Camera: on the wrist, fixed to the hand. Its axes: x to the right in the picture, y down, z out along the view.
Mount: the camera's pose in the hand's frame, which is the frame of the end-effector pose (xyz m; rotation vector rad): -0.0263 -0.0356 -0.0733 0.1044 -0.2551 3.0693
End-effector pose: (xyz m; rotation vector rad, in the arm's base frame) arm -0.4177 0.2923 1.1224 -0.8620 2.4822 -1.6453
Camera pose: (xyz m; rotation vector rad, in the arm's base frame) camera -0.4045 0.3560 1.1781 1.7248 0.6504 0.0014
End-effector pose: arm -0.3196 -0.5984 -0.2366 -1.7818 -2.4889 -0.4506
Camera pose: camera -0.3535 -0.6522 -0.1793 -2.4529 1.6040 0.2788
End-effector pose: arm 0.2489 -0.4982 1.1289 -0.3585 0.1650 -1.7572
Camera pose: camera 0.1966 -0.4710 1.0668 0.0529 0.1725 1.3042
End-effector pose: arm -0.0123 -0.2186 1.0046 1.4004 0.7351 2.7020
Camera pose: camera -0.0604 -0.2220 0.9339 -0.6703 0.8611 0.0289
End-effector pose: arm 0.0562 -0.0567 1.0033 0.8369 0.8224 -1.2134
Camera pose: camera 0.0107 0.0145 0.9892 0.8246 -1.0110 1.4128
